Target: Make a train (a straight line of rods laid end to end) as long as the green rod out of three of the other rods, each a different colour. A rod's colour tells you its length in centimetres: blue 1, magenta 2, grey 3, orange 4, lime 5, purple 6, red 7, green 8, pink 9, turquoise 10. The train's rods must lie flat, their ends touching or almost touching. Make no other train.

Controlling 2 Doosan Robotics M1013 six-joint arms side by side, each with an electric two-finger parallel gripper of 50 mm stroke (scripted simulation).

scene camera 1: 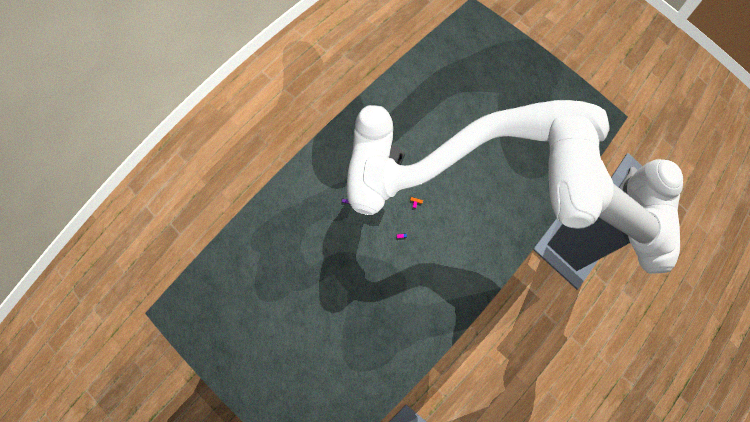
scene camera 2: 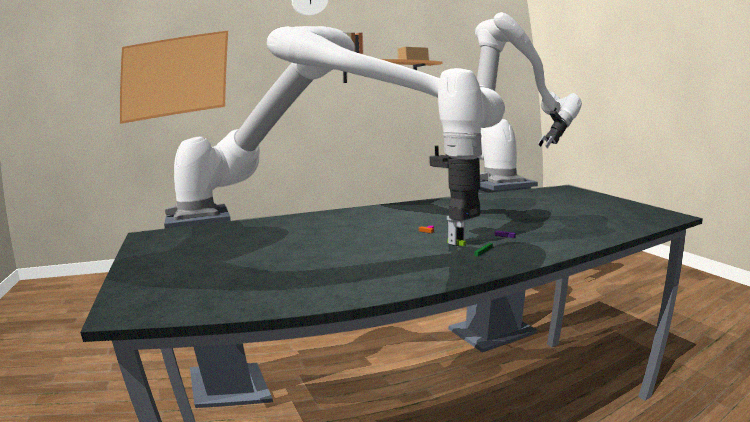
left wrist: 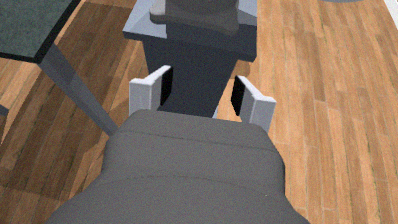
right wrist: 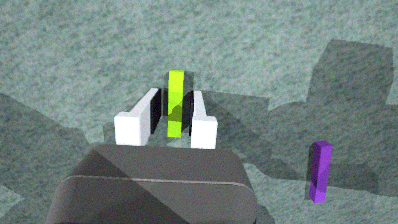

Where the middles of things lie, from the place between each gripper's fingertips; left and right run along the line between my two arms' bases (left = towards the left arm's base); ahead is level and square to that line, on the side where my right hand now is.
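Relative to the purple rod (right wrist: 322, 150), my right hand (scene camera 2: 456, 242) is 140 mm to the right of it, 10 mm short of it and 20 mm above it.
My left hand is 93 cm to the left of the purple rod, 83 cm short of it and 15 cm above it.
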